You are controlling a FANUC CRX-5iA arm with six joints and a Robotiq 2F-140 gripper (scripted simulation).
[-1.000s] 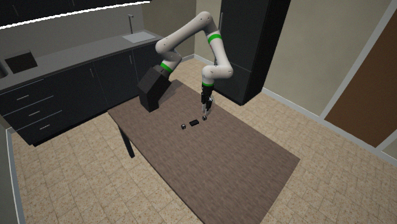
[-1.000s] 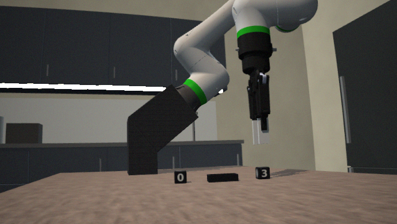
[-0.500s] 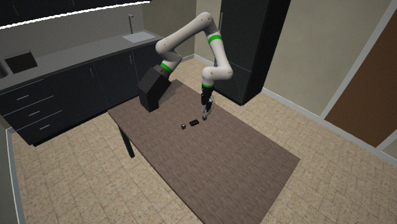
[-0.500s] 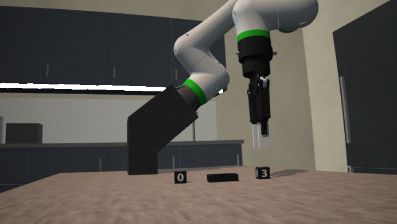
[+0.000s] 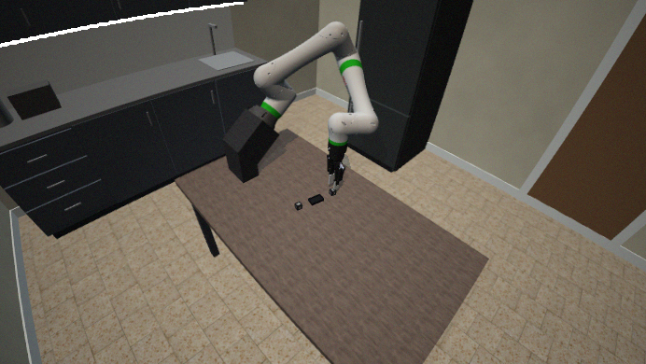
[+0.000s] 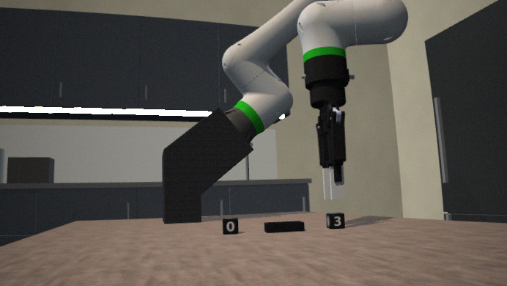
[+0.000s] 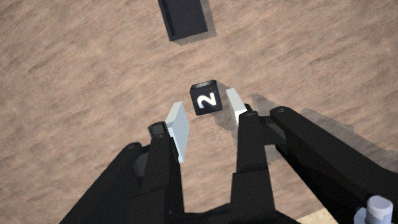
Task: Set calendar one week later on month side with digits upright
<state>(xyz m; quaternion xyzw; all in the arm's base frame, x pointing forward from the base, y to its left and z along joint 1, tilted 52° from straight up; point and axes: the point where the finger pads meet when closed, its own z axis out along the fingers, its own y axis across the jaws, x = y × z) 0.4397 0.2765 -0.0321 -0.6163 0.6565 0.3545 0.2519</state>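
Now: hand 8 cm above the cube. From my hand the other things lie so: black tray: 1 cm behind, 11 cm to the right, 8 cm below.
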